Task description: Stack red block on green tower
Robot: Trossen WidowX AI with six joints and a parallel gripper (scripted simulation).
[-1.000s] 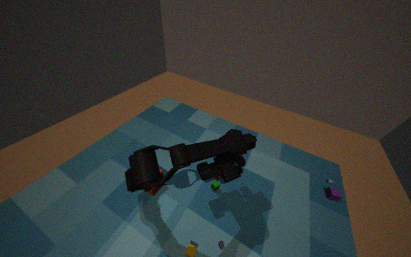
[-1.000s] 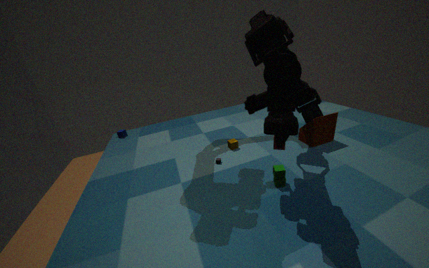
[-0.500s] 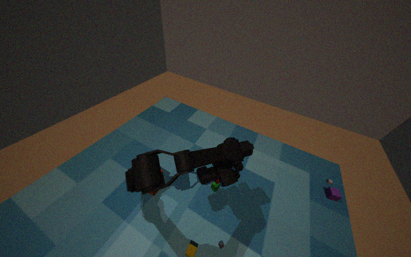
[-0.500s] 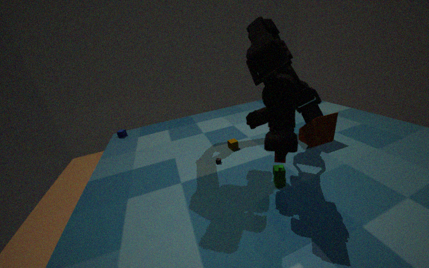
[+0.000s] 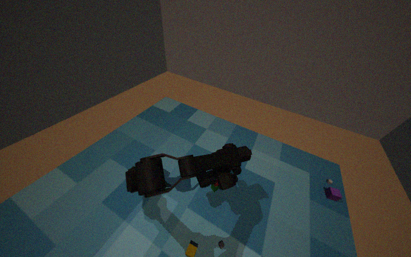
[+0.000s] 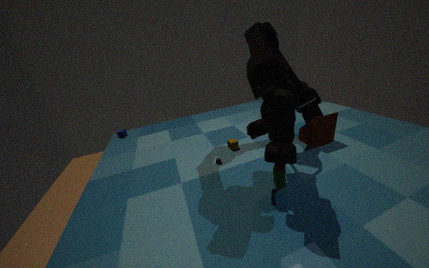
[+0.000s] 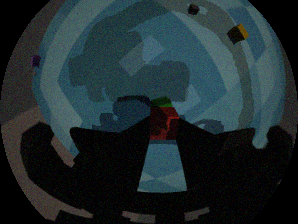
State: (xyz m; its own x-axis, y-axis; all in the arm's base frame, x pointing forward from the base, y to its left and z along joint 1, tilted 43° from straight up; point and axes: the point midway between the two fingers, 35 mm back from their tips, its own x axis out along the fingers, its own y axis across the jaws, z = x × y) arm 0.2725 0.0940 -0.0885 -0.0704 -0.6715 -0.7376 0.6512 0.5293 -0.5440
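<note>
My gripper tip is now 1 cm below the red block. Round my gripper tip: green block 2 cm below; then yellow block 2 cm ahead, 25 cm to the right, 5 cm below; then dark cube 11 cm ahead, 19 cm to the right, 5 cm below.
</note>
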